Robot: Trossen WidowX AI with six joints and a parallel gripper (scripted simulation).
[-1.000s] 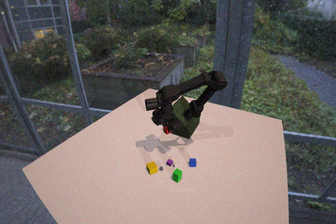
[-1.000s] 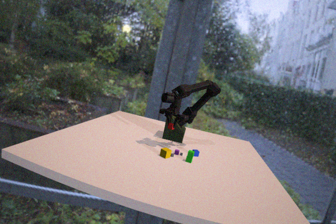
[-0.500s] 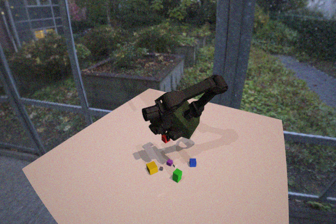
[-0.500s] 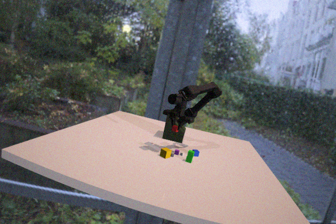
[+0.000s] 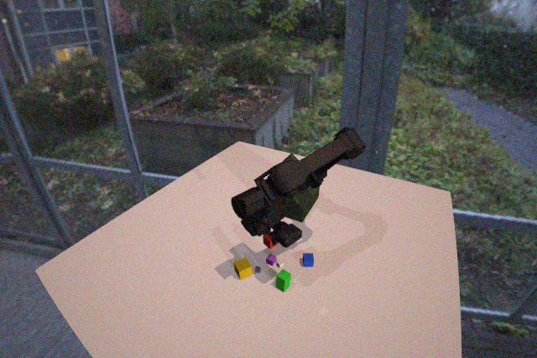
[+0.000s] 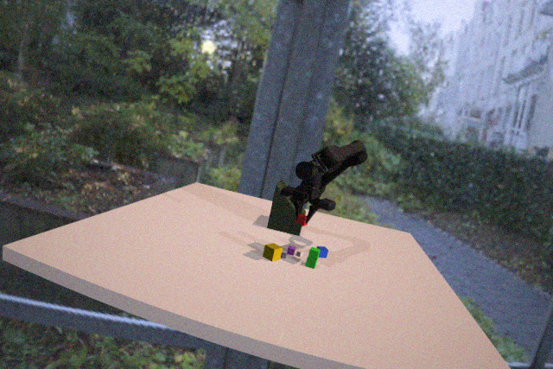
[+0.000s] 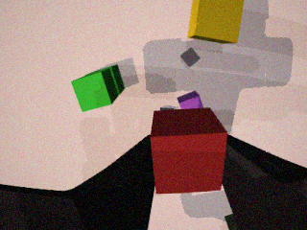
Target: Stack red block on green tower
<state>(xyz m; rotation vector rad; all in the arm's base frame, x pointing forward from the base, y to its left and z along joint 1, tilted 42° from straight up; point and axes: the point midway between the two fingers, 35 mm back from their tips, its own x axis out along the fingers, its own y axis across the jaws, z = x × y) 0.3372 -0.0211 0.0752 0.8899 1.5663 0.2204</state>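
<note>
My gripper tip is now 2 cm short of the grey block, 4 cm to the left of it and 13 cm above it. From my gripper tip the other things lie so: yellow block (5 cm ahead, 8 cm to the right, 11 cm below); purple block (3 cm behind, 1 cm to the right, 12 cm below); red block (1 cm above).
</note>
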